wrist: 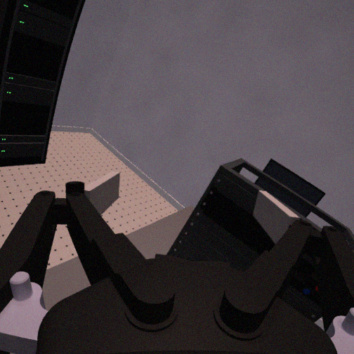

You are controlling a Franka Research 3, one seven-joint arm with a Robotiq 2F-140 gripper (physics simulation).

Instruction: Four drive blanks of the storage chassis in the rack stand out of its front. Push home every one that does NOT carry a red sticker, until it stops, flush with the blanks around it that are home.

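Observation:
The dark rack (209,194) stands tilted in the picture at the lower right of the wrist view, with a perforated post and an open top frame. Dark panels show inside it, partly behind my hand. The storage chassis and its drive blanks cannot be made out clearly. A small blue spot (306,291) and a small red spot (316,288) show low in the rack, beside my right finger; I cannot tell whether the red one is a sticker. My gripper (187,193) is wide open and empty. Its right fingertip overlaps the rack in the view; contact cannot be told.
A tall black cabinet (35,55) with green lights stands at the upper left. A perforated light floor (145,192) runs below it to a grey wall (215,75). A dark flat panel (294,181) shows behind the rack's top frame.

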